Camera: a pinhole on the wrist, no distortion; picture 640 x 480 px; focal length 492.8 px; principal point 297.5 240.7 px. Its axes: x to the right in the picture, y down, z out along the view. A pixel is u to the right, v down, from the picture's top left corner.
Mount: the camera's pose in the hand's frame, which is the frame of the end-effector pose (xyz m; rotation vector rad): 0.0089 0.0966 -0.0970 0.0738 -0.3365 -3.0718
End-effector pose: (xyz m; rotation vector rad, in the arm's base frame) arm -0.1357 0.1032 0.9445 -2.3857 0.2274 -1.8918
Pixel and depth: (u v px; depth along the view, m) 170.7 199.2 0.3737
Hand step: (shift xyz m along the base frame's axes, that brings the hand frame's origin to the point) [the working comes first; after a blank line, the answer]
In the camera's frame: -0.0962 -0.0315 0.3737

0.2630 -0.2302 -0.0148
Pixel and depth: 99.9 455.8 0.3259
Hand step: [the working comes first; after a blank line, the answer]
In the camera's frame: -0.1307 0.1423 0.3259

0.2767 -0.0626 0.0585
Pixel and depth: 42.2 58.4 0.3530
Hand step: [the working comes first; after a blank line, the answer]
In the camera's frame: -0.1829 -0.1306 0.3530

0.2385 -0.3391 0.0581
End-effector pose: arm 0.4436 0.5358 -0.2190 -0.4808 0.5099 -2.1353
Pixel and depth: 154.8 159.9 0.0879
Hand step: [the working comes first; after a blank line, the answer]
In the camera's frame: -0.0255 -0.0144 0.0879

0.0639 -0.0923 -0.0745
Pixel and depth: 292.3 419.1 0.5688
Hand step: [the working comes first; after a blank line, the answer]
In the camera's frame: -0.0060 0.2059 0.5688

0.2706 -0.0975 0.4127
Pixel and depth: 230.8 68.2 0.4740
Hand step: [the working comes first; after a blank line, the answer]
In the camera's frame: -0.0642 -0.1659 0.4740

0.3870 -0.2914 0.0973
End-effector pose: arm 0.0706 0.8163 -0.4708 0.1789 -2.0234 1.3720
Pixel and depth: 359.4 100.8 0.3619
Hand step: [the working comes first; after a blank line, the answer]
In the camera's frame: 0.0455 -0.1027 0.3619

-0.1852 -0.0968 -0.2961
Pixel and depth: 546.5 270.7 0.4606
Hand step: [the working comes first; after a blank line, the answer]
In the camera's frame: 0.2327 0.0280 0.4606

-0.0423 -0.2952 -0.3426
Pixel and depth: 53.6 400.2 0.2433
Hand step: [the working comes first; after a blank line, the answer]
In the camera's frame: -0.1204 0.0787 0.2433

-0.2013 -0.0762 -0.0244
